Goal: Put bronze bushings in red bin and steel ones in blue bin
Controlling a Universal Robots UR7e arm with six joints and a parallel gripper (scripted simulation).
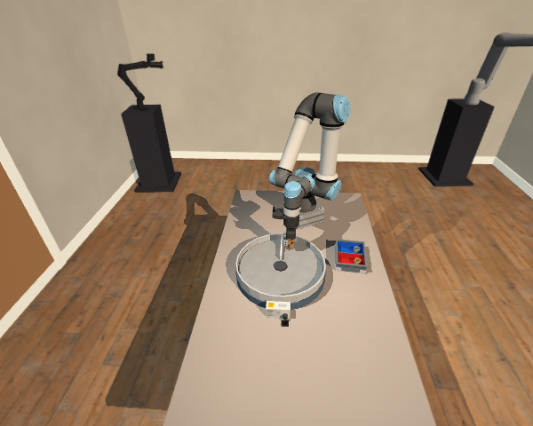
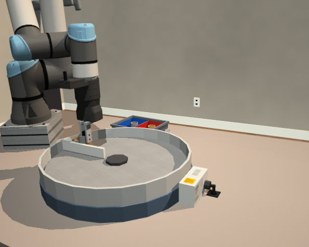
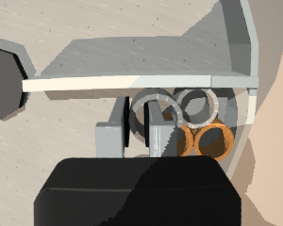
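The bin is 330 mm to the left of my hand, 80 mm below it and 30 mm ahead of it. From my hand the other things lie so: round turntable 120 mm ahead, 50 mm below, 30 mm to the right.
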